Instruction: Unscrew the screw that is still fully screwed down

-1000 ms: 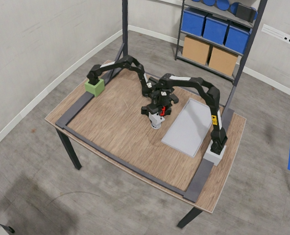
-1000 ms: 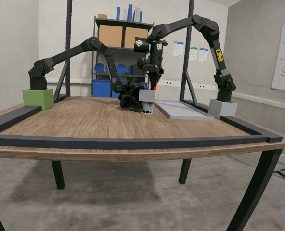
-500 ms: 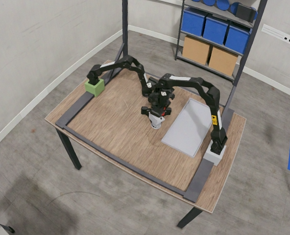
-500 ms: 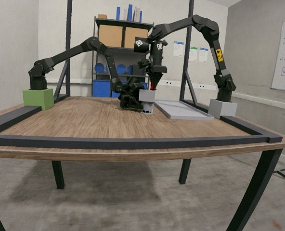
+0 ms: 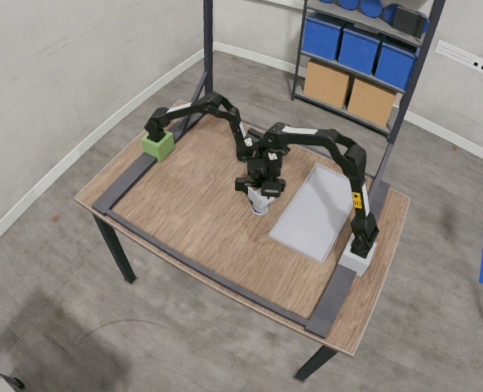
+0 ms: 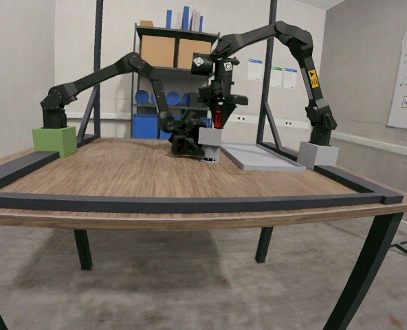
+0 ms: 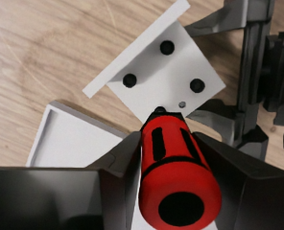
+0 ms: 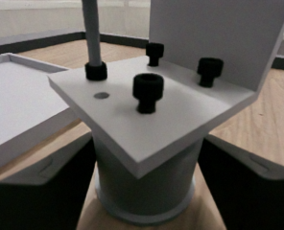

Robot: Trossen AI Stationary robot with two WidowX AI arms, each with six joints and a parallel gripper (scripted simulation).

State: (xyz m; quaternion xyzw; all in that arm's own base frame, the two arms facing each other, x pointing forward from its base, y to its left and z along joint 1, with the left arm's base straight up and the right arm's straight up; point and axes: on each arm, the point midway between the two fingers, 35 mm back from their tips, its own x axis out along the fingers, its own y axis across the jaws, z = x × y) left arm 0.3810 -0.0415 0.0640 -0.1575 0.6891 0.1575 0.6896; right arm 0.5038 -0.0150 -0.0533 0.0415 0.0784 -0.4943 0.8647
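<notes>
The red screwdriver lies 3 cm below my left hand. Round my left hand: grey joint module (1 cm ahead, 2 cm to the right, 12 cm below); then grey bracket (1 cm ahead, 2 cm to the right, 8 cm below); then shallow grey tray (12 cm behind, 17 cm to the left, 14 cm below).
The grey joint module lies 2 cm to the left of my right hand and 2 cm ahead of it. From my right hand the other things lie so: grey bracket (4 cm above, 2 cm to the left, 2 cm ahead); then red screwdriver (9 cm above, 4 cm to the left, 1 cm ahead); then shallow grey tray (21 cm to the left, 10 cm behind, 3 cm below).
</notes>
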